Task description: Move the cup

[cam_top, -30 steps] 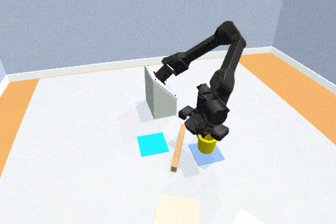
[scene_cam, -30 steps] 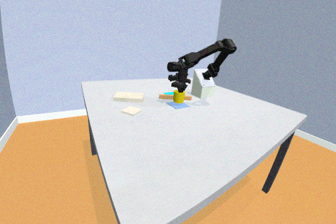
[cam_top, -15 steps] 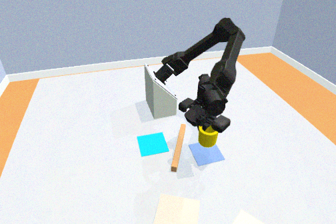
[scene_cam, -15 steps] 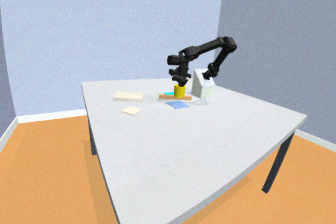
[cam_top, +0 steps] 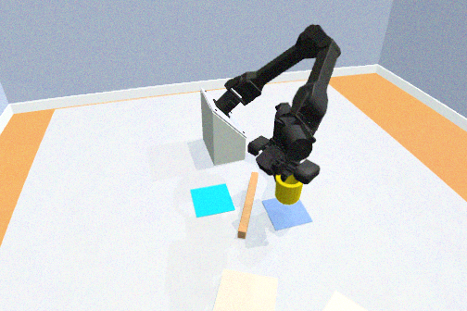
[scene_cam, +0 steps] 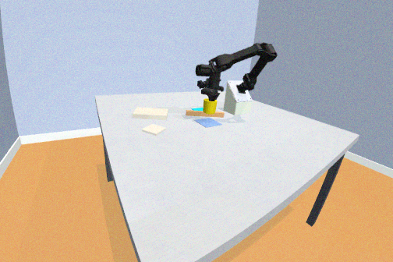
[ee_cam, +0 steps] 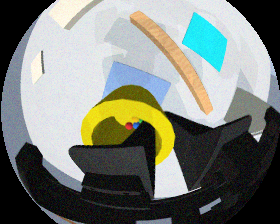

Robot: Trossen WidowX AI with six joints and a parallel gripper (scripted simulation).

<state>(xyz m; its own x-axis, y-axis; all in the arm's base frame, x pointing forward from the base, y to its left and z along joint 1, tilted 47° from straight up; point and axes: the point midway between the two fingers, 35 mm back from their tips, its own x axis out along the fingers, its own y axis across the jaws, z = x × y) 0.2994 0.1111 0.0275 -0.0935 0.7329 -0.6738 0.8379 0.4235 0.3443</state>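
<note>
Now: gripper tip 6 cm past the cyan pad, 17 cm to the left of it and 10 cm above it. From my gripper tip the other things lie so: yellow cup: 2 cm ahead, 2 cm to the left; then wooden bar: 2 cm behind, 8 cm to the right, 8 cm below; then blue pad: 3 cm ahead, 2 cm to the left, 10 cm below.
</note>
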